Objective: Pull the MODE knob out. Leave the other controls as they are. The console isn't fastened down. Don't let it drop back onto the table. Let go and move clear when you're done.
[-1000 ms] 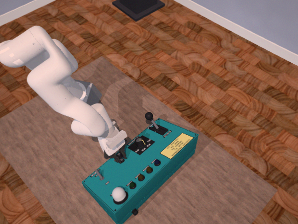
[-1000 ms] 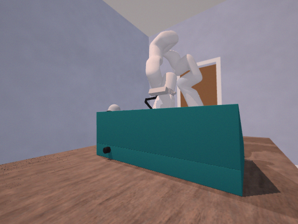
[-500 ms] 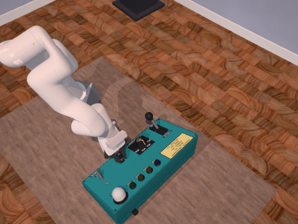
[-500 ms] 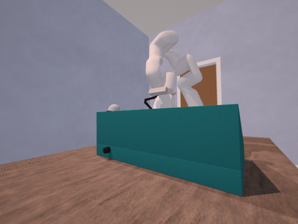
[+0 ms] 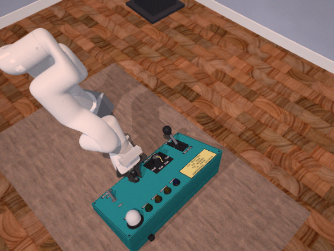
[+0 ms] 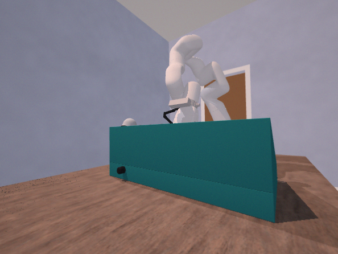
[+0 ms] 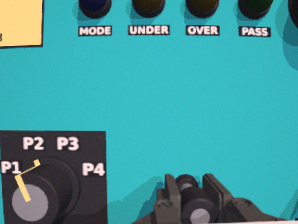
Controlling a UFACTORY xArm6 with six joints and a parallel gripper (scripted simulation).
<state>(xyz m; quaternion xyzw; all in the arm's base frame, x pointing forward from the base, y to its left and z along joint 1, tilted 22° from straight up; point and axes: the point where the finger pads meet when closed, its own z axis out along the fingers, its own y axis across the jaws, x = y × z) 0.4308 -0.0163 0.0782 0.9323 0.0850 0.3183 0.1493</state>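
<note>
Now: the toggle switch 120 mm to the right of my hand, 10 mm below it and 10 mm ahead of it. Also, from my hand: program dial: 130 mm to the left, 10 mm ahead; then black-ball lever: 240 mm to the left, 40 mm behind; then mode knob: right at my hand.
</note>
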